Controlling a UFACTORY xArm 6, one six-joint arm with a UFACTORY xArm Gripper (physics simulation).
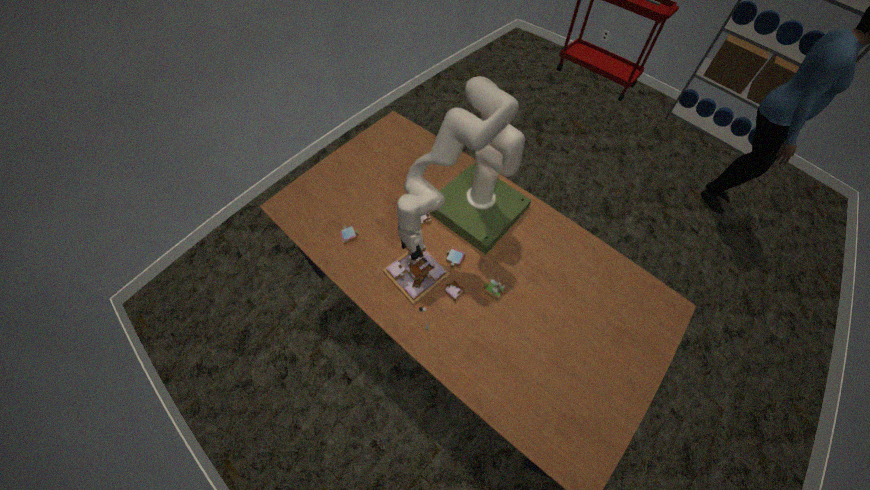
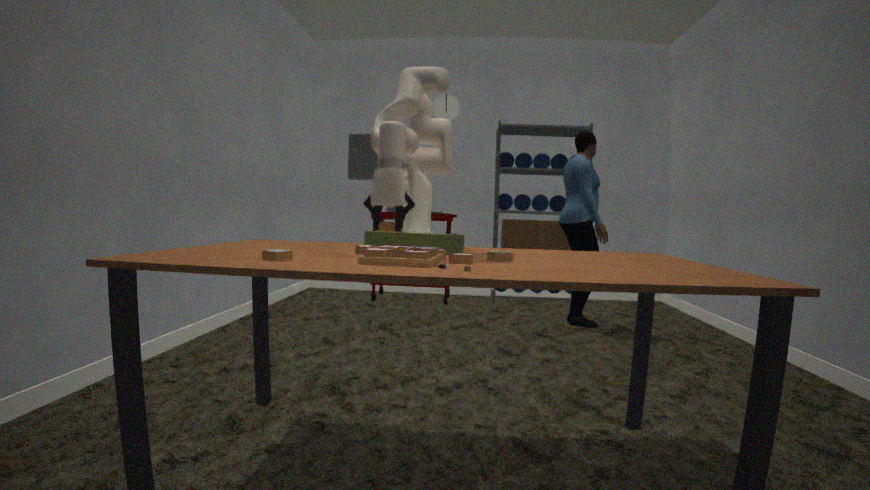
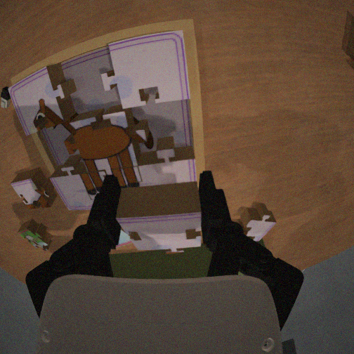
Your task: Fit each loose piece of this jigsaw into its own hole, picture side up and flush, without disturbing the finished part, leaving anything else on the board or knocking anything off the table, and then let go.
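Note:
My gripper (image 1: 416, 254) (image 2: 387, 226) (image 3: 159, 187) is shut on a white piece with a purple border line (image 3: 160, 232), held above the near edge of the jigsaw board (image 1: 398, 289) (image 2: 395, 261) (image 3: 197, 100). The board shows a brown horse, with raised pieces and shaded recesses. A white-brown piece (image 1: 453, 290) (image 2: 460, 258) (image 3: 29, 194) and a green piece (image 1: 494, 288) (image 2: 500, 256) (image 3: 35, 239) lie beside it. Another white-brown piece (image 1: 425, 218) (image 3: 260, 227) lies near the base. One light-blue piece (image 1: 454, 256) lies between board and base, another (image 1: 348, 233) (image 2: 277, 255) farther left.
The green base block (image 1: 465, 213) (image 2: 413, 241) stands behind the board. A small dark object (image 1: 422, 309) (image 2: 442, 266) (image 3: 5, 97) and a small grey one (image 1: 427, 326) (image 2: 467, 268) lie near the table's front edge. A person (image 1: 806, 79) (image 2: 581, 188) stands beyond the table.

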